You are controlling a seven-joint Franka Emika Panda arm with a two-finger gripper.
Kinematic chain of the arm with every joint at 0, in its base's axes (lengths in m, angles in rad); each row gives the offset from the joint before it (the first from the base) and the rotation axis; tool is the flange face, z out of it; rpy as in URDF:
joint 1: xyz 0 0 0.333 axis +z
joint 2: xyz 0 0 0 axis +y
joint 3: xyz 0 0 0.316 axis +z
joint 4: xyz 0.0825 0 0 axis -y
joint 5: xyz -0.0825 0 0.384 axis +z
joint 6: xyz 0 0 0 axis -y
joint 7: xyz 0.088 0 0 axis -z
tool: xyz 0 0 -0.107 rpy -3.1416 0 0
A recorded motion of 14 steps. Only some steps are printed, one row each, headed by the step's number.
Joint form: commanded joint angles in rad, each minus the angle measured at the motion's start. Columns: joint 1, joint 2, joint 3, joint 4, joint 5, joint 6, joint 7.
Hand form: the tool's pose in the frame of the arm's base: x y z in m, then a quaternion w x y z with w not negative. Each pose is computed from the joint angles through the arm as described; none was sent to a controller.
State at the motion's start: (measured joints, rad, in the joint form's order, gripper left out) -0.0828 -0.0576 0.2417 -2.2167 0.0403 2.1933 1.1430
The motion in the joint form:
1: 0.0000 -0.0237 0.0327 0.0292 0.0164 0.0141 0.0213
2: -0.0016 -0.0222 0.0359 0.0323 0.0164 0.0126 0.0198
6: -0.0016 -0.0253 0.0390 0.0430 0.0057 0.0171 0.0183
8: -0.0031 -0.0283 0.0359 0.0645 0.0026 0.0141 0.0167
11: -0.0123 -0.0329 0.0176 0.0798 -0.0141 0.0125 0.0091
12: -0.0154 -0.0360 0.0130 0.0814 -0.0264 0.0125 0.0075
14: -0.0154 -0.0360 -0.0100 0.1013 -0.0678 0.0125 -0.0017
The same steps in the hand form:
1: 0.5173 0.1040 0.4305 0.04067 -0.87550 0.48053 -0.03044
2: 0.5178 0.1050 0.4310 0.04078 -0.87627 0.47914 -0.03041
6: 0.5199 0.1069 0.4381 0.04262 -0.87847 0.47416 -0.04050
8: 0.5242 0.1055 0.4496 0.04807 -0.87774 0.47410 -0.04986
11: 0.5293 0.0910 0.4593 0.04745 -0.87466 0.47839 -0.06214
12: 0.5299 0.0866 0.4618 0.04427 -0.87460 0.47808 -0.06748
14: 0.5356 0.0735 0.4718 0.03580 -0.87553 0.47407 -0.08614

